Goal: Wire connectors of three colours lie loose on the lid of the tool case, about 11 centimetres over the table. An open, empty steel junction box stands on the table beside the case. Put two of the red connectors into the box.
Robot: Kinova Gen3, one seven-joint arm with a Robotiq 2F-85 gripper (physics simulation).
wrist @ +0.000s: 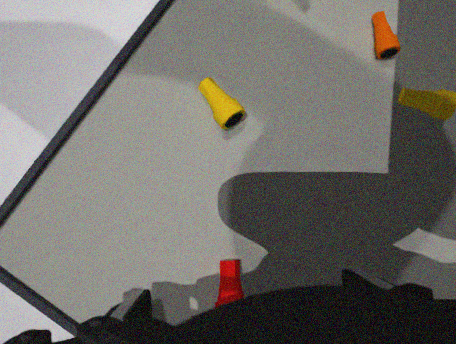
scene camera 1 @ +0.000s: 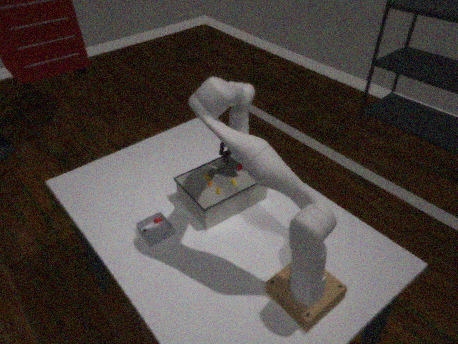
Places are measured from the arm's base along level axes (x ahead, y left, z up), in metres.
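Pixels of known places: gripper, between the fingertips: (scene camera 1: 238,165); arm's base, origin of its link: (scene camera 1: 305,290).
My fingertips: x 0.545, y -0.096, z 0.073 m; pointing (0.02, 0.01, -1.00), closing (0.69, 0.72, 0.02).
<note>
Ahead of a thing's pixels: the offset from my fingertips to its top centre. "spot": to the spot under its first point. Level surfaces: height alone.
The steel junction box @(0.088 m down, 0.044 m back, 0.384 m left) (scene camera 1: 155,235) stands on the table beside the tool case @(0.013 m down, 0.012 m back, 0.087 m left) (scene camera 1: 227,214), with a red connector @(0.109 m down, 0.000 m ahead, 0.356 m left) (scene camera 1: 158,220) showing in it. A red connector @(0.001 m down, 0.007 m back, 0.003 m right) (scene camera 1: 239,167) (wrist: 230,281) lies on the case lid (scene camera 1: 200,192) (wrist: 125,175); in the wrist view its lower end is cut off by the dark gripper body. Yellow connectors @(0.002 m down, 0.070 m back, 0.062 m left) (scene camera 1: 234,183) (wrist: 217,102) and an orange connector @(0.005 m down, 0.031 m back, 0.144 m left) (scene camera 1: 209,184) (wrist: 384,37) also lie there. My gripper (scene camera 1: 225,152) (wrist: 248,301) is open and empty, low above the lid's far part. What lies directly beneath it is hidden.
The white table @(0.126 m down) (scene camera 1: 115,190) carries the arm's wooden base (scene camera 1: 285,285) at the near right. The lid has a dark raised-looking edge @(spot: 0.013 m down, 0.119 m back, 0.026 m left) (wrist: 95,92). A red drawer cabinet (scene camera 1: 45,40) and a dark shelf rack (scene camera 1: 376,62) stand beyond the table.
</note>
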